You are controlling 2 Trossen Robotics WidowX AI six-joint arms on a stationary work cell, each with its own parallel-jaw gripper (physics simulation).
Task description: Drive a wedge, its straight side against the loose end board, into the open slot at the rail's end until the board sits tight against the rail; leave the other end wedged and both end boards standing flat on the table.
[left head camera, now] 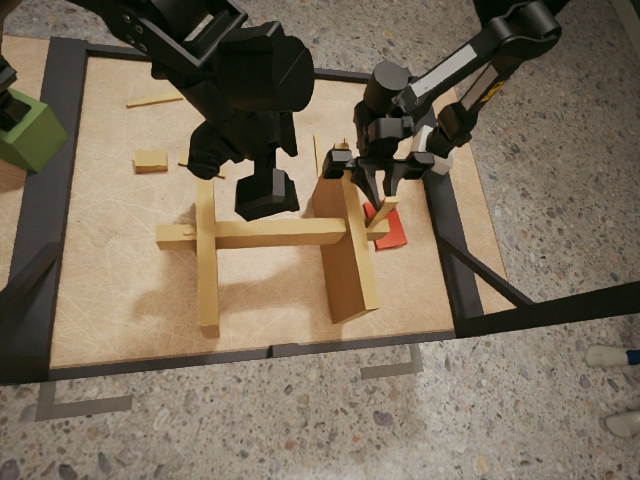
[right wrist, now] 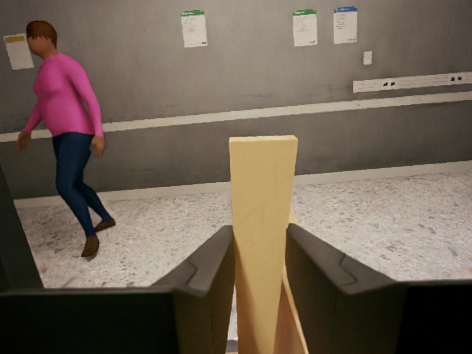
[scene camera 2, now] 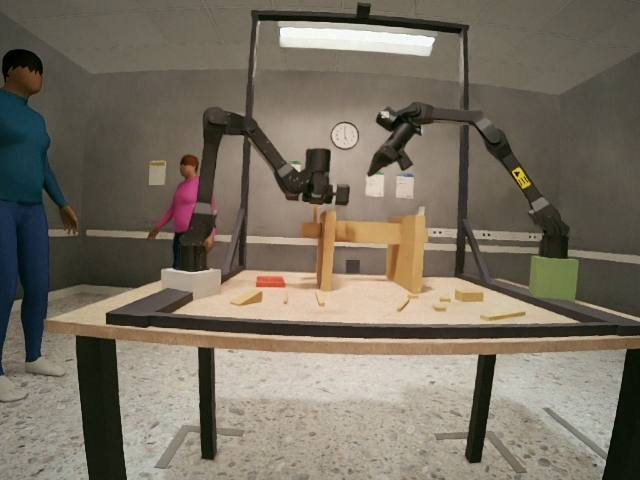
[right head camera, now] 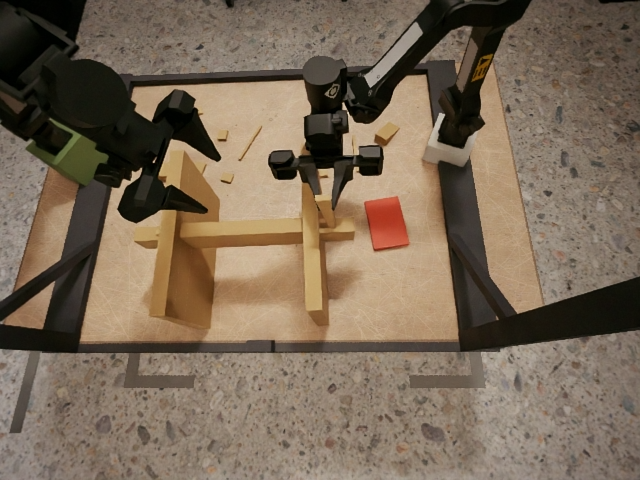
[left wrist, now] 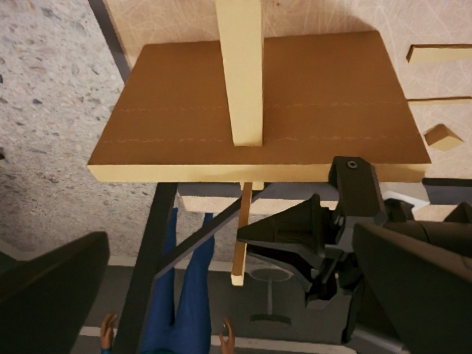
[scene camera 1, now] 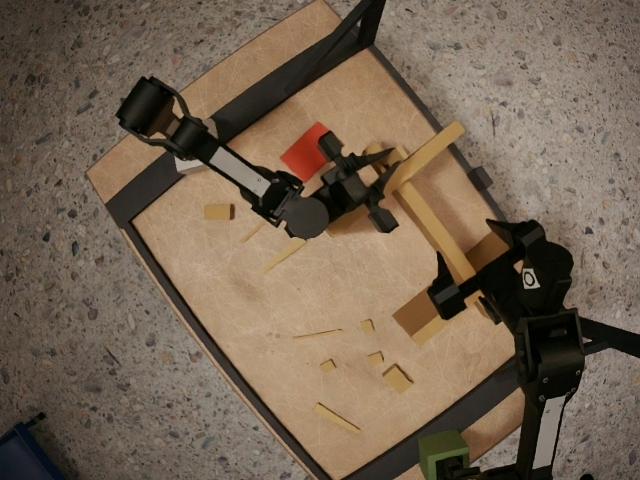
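Pixels of known places: left gripper, fingertip midpoint: (left head camera: 295,181) (scene camera 2: 369,176) (right head camera: 213,185) (left wrist: 233,238) (scene camera 1: 462,236); right gripper, fingertip midpoint: (left head camera: 384,210) (right wrist: 258,235) (right head camera: 326,209) (left wrist: 237,240) (scene camera 1: 398,153); left arm's base at its link origin: (left head camera: 3,111) (scene camera 2: 553,257) (right head camera: 54,140) (scene camera 1: 449,469); right arm's base at its link origin: (left head camera: 437,145) (scene camera 2: 191,269) (right head camera: 453,134) (left wrist: 390,208).
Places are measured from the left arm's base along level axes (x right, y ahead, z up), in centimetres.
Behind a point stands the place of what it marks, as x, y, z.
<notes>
The rail (left head camera: 279,233) @(2.0, 54.9, 7.7) (right head camera: 242,232) @(1.4, 55.6, 7.7) (scene camera 2: 367,232) @(-0.4, 53.8, 4.4) joins two upright end boards standing on the table: one board (left head camera: 208,289) @(16.1, 49.0, 10.0) (right head camera: 173,279) @(14.5, 49.6, 8.3) at the left and one board (left head camera: 361,258) @(0.8, 69.4, 10.0) (right head camera: 312,273) @(2.8, 71.1, 10.0) at the right in the head views. A small wedge top (left head camera: 189,231) @(8.2, 41.5, 7.3) shows at the left rail end. My right gripper (left head camera: 383,200) @(-6.4, 69.2, 15.6) (right head camera: 325,200) @(-6.4, 69.2, 15.6) (right wrist: 258,235) @(-6.4, 69.2, 15.6) is shut on an upright wedge (left wrist: 240,262) @(-6.2, 67.7, 18.2) (right wrist: 262,190) @(-7.0, 68.6, 17.7), whose lower end is at the right rail end, beside the board's outer face; its depth is hidden. My left gripper (right head camera: 212,184) @(0.1, 54.2, 22.6) (scene camera 1: 463,237) @(0.1, 54.2, 22.6) is open and empty above the left board.
A red block (left head camera: 395,232) @(-18.8, 80.1, -10.7) (right head camera: 386,224) @(-19.4, 77.3, -10.7) (scene camera 2: 270,282) @(-25.1, 73.4, -10.7) lies right of the right board in the head views. A wooden block (left head camera: 150,161) @(-7.7, 22.0, -9.8) (scene camera 1: 397,378) @(-8.5, 22.3, -9.8), a wedge-shaped piece (right head camera: 386,132) @(-42.6, 66.8, -10.4) (scene camera 2: 248,297) @(-44.0, 65.8, -10.8) and several thin strips and small blocks lie behind the assembly.
</notes>
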